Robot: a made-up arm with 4 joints.
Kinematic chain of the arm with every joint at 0, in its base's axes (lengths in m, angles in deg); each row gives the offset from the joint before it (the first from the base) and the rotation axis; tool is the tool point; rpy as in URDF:
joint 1: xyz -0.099 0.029 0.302 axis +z
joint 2: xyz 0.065 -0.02 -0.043 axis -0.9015 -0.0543 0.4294
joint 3: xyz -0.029 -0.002 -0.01 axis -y
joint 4: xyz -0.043 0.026 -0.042 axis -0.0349 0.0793 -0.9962
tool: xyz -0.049 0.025 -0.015 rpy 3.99 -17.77 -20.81
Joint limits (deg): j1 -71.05..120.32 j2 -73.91..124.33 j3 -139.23..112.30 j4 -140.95..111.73
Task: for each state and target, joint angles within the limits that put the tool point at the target. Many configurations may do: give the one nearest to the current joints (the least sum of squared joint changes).
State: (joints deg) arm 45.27 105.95 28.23 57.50
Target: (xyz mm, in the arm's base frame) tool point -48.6 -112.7 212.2
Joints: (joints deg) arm -0.23 101.83 38.08 34.36
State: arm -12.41 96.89 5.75 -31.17
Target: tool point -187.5 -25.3 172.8
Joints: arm -50.81 53.50 23.71 -10.82
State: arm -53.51 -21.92 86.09 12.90
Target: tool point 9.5 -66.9 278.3
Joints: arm -58.35 -53.26 112.30 50.52
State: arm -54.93 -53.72 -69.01 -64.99
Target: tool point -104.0 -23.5 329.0
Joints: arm 5.93 -21.29 -103.56 -81.40
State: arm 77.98 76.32 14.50 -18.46
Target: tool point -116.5 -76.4 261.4
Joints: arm 28.65 72.95 -30.68 -23.11
